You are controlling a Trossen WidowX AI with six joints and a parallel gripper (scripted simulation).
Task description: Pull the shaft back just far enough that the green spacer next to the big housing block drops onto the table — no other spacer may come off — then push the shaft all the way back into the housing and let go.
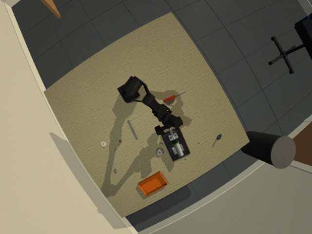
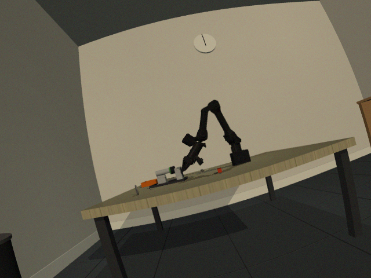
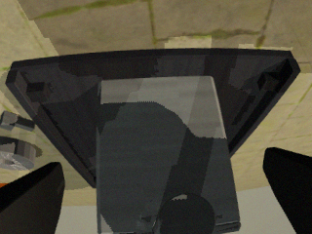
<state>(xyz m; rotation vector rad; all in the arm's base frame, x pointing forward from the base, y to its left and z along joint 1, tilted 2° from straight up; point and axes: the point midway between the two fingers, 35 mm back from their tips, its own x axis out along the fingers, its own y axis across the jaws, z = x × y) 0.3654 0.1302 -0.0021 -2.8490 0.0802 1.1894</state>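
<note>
Right now my gripper tip is 3 cm short of the grey shaft and 2 cm below it. Round my gripper tip: orange tray (31 cm ahead, 31 cm to the right, 5 cm below); red-handled screwdriver (22 cm behind, 16 cm to the left, 5 cm below); green spacer (8 cm ahead, 2 cm above).
</note>
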